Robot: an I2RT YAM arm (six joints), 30 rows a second.
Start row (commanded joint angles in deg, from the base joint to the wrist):
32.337, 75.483, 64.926, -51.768, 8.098, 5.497
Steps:
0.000, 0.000, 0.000, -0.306, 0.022, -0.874
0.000, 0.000, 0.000, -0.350, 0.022, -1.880
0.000, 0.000, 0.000, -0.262, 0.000, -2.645
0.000, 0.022, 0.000, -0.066, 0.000, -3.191
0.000, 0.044, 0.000, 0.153, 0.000, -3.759
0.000, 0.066, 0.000, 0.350, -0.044, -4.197
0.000, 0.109, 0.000, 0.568, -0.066, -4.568
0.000, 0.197, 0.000, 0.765, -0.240, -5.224
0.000, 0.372, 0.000, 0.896, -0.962, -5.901
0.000, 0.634, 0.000, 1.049, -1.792, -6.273
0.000, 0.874, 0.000, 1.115, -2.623, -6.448
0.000, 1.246, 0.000, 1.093, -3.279, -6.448
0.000, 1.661, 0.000, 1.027, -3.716, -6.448
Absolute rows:
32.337, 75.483, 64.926, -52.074, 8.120, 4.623
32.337, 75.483, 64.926, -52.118, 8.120, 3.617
32.337, 75.483, 64.926, -52.030, 8.098, 2.852
32.337, 75.505, 64.926, -51.834, 8.098, 2.306
32.337, 75.527, 64.926, -51.615, 8.098, 1.738
32.337, 75.549, 64.926, -51.418, 8.054, 1.300
32.337, 75.592, 64.926, -51.200, 8.032, 0.929
32.337, 75.680, 64.926, -51.003, 7.858, 0.273
32.337, 75.855, 64.926, -50.872, 7.136, -0.404
32.337, 76.117, 64.926, -50.719, 6.306, -0.776
32.337, 76.357, 64.926, -50.653, 5.475, -0.951
32.337, 76.729, 64.926, -50.675, 4.819, -0.951
32.337, 77.144, 64.926, -50.741, 4.382, -0.951

